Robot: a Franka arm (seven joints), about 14 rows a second.
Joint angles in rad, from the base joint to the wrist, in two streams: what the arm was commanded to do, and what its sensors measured. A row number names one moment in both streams.
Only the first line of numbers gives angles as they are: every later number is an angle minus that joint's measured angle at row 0.
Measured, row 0:
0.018, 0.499, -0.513, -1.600, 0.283, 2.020, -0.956
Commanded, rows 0 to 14:
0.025, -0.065, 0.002, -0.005, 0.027, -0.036, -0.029
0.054, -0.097, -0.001, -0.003, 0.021, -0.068, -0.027
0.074, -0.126, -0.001, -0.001, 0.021, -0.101, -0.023
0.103, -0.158, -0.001, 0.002, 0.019, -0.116, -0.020
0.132, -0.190, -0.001, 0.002, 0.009, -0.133, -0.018
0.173, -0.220, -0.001, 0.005, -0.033, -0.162, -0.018
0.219, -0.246, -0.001, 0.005, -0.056, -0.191, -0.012
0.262, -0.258, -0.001, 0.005, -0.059, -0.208, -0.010
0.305, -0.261, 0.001, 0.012, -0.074, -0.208, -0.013
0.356, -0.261, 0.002, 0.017, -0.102, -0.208, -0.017
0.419, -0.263, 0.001, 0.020, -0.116, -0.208, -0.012
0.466, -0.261, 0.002, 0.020, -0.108, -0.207, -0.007
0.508, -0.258, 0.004, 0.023, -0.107, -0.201, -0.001
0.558, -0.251, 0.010, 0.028, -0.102, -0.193, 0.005
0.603, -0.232, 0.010, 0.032, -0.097, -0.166, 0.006
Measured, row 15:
0.532, -0.255, 0.018, 0.018, -0.086, -0.192, -0.002
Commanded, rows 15 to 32:
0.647, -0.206, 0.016, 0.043, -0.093, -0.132, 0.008
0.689, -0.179, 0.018, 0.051, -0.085, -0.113, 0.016
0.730, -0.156, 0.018, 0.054, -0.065, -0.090, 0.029
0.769, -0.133, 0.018, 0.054, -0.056, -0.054, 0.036
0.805, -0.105, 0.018, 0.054, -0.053, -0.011, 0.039
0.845, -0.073, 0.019, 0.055, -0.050, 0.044, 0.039
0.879, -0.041, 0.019, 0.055, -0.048, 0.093, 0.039
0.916, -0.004, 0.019, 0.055, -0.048, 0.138, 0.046
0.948, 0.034, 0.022, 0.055, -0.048, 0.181, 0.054
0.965, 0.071, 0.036, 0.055, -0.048, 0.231, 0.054
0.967, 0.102, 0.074, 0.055, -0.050, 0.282, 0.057
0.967, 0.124, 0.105, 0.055, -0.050, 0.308, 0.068
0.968, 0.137, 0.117, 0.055, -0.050, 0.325, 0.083
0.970, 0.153, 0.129, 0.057, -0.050, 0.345, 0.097
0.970, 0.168, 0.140, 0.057, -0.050, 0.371, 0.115
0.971, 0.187, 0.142, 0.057, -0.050, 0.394, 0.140
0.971, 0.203, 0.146, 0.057, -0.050, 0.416, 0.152
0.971, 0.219, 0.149, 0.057, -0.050, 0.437, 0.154
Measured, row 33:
0.977, 0.178, 0.144, 0.027, -0.066, 0.398, 0.136
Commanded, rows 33 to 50:
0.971, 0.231, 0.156, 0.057, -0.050, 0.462, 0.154
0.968, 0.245, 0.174, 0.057, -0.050, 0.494, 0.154
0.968, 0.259, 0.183, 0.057, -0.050, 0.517, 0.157
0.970, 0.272, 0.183, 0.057, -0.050, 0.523, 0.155
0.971, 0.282, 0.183, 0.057, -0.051, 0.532, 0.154
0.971, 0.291, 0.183, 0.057, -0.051, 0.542, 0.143
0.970, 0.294, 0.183, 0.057, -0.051, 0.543, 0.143
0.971, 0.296, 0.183, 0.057, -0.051, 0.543, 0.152
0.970, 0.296, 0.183, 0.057, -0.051, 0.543, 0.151
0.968, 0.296, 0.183, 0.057, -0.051, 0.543, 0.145
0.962, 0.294, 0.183, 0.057, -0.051, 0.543, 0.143
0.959, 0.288, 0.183, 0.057, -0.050, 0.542, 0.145
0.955, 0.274, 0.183, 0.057, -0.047, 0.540, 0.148
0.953, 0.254, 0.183, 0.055, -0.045, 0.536, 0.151
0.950, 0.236, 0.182, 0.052, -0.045, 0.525, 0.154
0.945, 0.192, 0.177, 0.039, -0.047, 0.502, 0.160
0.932, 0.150, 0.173, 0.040, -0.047, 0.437, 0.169
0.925, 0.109, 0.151, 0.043, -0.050, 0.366, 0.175
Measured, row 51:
0.947, 0.211, 0.165, 0.058, -0.063, 0.482, 0.169
